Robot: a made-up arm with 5 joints.
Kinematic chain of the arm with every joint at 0, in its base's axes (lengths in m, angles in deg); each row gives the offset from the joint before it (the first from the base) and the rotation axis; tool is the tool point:
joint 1: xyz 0 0 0.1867 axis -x
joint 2: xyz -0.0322 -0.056 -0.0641 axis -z
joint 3: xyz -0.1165 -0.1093 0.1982 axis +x
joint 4: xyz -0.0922 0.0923 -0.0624 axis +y
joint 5: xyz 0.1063 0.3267 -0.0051 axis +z
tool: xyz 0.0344 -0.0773 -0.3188
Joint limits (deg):
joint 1: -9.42..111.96
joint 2: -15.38..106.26
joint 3: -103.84..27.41
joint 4: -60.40..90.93
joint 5: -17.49..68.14
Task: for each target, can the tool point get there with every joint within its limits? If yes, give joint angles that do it. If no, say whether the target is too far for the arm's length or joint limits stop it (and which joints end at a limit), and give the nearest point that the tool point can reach.
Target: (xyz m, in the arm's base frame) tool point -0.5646 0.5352 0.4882
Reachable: no: joint limits stop it (at a limit: joint 1, joint 3, joint 4, joint 5) | nearest point -0.4547 0.4228 0.3666 | short by 0.199 m
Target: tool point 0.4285 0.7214 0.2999
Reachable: no: joint limits stop it (at a limit: joint 3, joint 4, joint 5) | nearest point 0.3048 0.5126 0.2671 | short by 0.245 m
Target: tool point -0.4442 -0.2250 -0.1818
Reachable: yes | joints 56.29 78.19 -68.46 46.98 52.33
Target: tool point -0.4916 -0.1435 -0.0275
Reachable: yes | joints 17.47 86.83 -87.14 -5.39 25.06
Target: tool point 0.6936 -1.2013 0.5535
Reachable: no: too far | nearest point 0.1116 -0.6179 0.3754 | short by 0.843 m
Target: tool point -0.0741 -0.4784 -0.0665
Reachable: yes | joints 9.40 8.19 -77.11 -6.33 46.48
